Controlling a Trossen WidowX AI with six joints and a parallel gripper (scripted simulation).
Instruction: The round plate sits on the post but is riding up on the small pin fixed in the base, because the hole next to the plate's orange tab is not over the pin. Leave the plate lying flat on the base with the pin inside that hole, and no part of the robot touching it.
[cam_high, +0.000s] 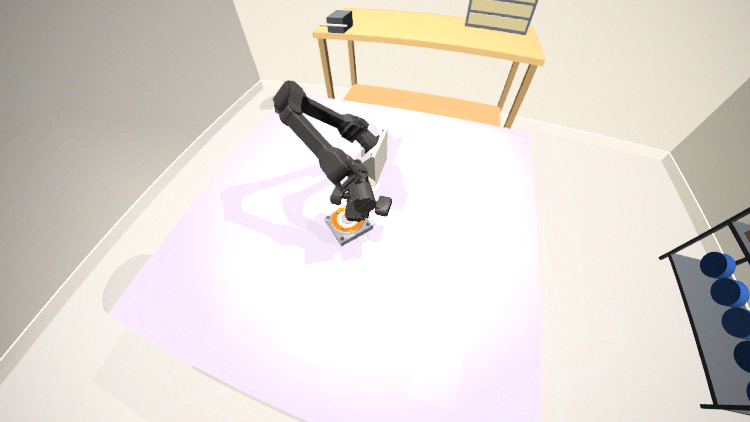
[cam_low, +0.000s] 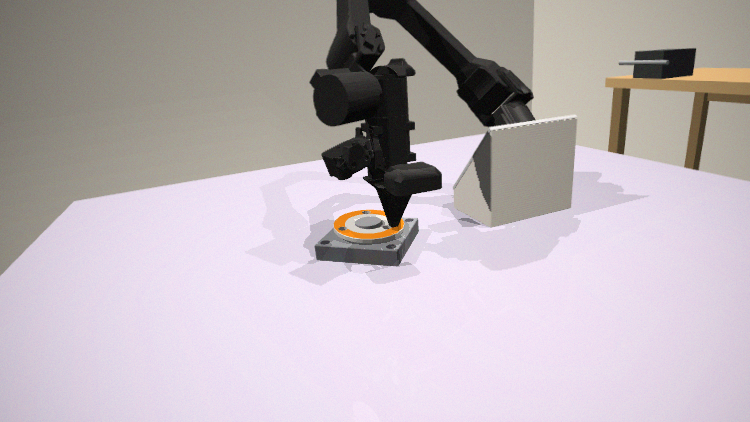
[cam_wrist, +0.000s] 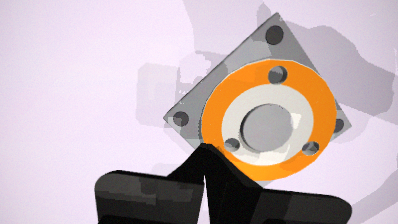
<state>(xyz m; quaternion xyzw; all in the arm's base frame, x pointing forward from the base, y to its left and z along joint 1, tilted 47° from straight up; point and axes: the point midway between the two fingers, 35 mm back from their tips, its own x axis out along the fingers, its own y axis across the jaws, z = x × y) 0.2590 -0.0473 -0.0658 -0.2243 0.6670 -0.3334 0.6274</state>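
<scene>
My gripper tip is 50 mm to the left of the dark grey square base, 20 mm short of it and 20 mm above it.
</scene>
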